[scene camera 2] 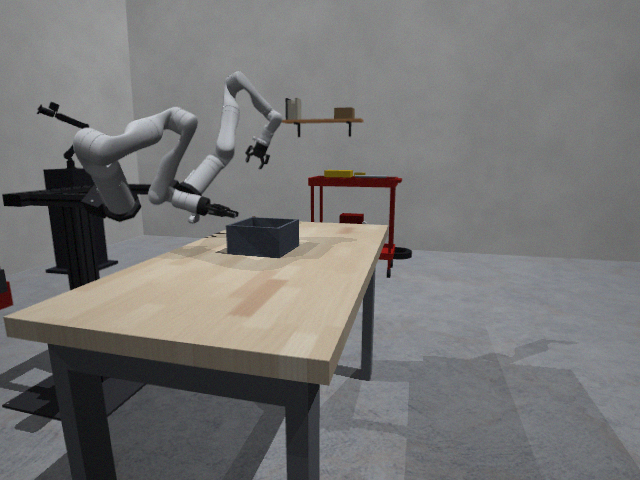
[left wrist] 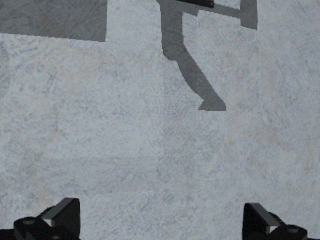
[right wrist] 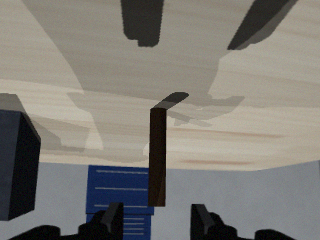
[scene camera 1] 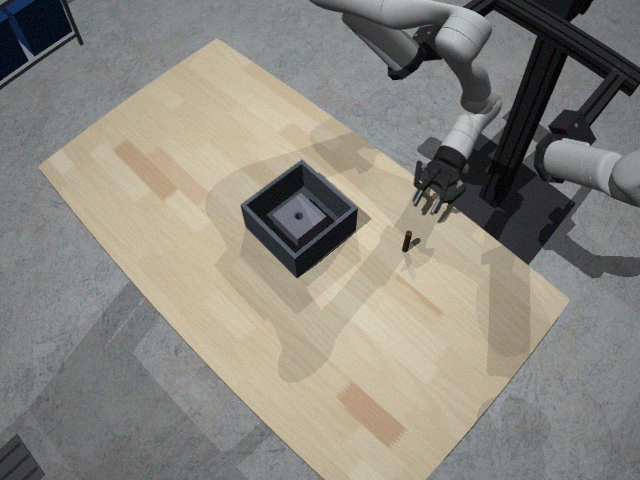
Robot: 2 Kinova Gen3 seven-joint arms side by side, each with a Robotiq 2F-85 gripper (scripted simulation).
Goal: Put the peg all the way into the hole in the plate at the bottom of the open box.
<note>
The pictures show: the left gripper, the right gripper, a dark box, a brown peg and a grey plate.
The right gripper shows as well in the right wrist view.
</note>
